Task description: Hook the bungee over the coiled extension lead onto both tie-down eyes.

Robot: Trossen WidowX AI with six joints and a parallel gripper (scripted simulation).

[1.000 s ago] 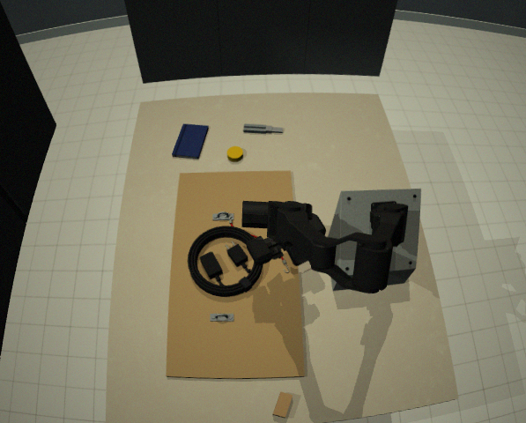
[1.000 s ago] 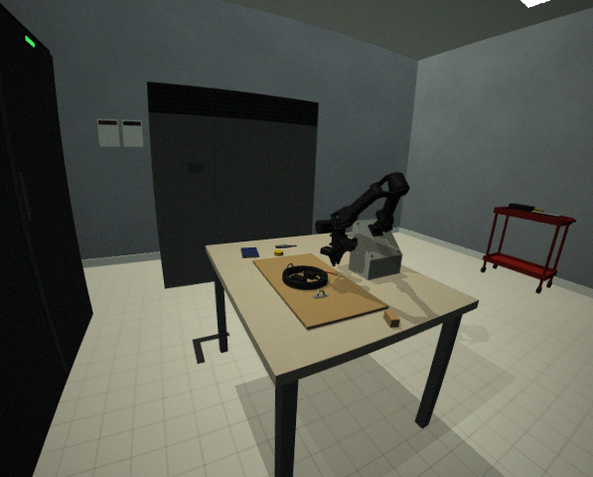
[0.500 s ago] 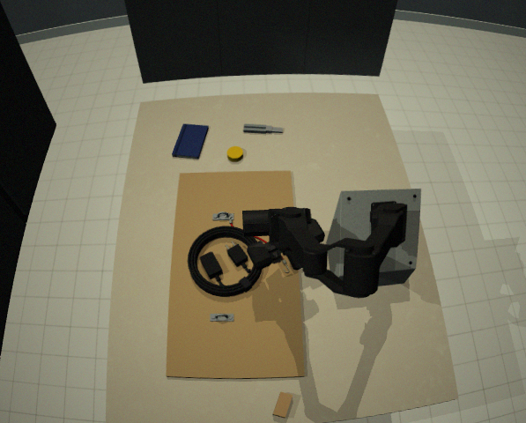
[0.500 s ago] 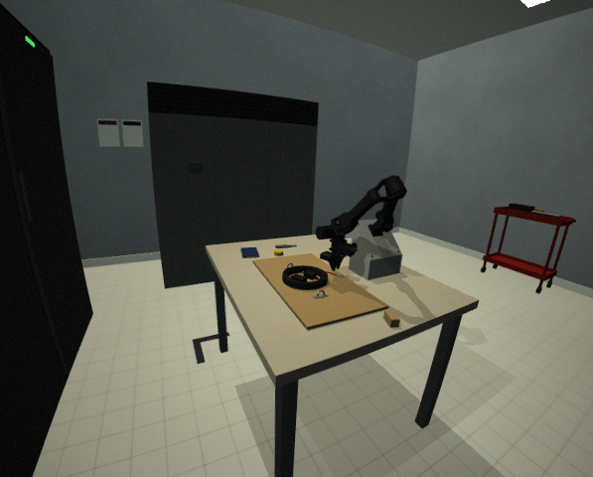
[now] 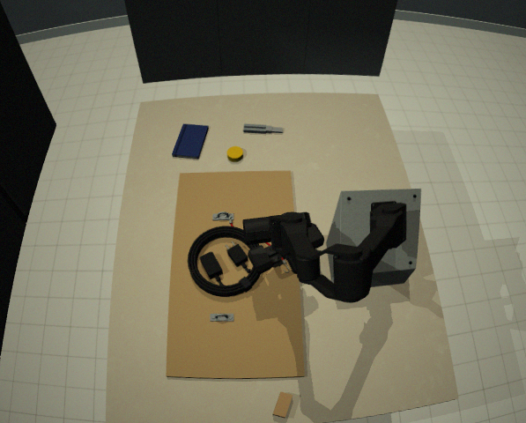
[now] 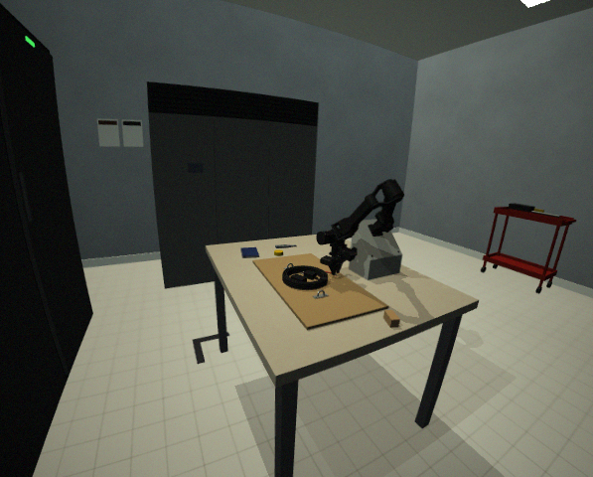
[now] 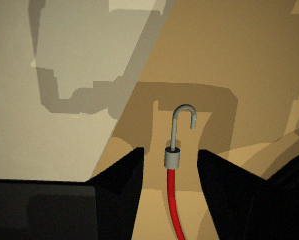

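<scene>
The extension lead coil is 150 mm ahead of my hand, 20 mm below it and 10 mm to the right of it. Also, from my hand: small wooden block: 380 mm to the left, 40 mm below, 40 mm ahead; board: 130 mm ahead, 40 mm below; yellow disc: 390 mm to the right, 110 mm ahead, 40 mm below.
</scene>
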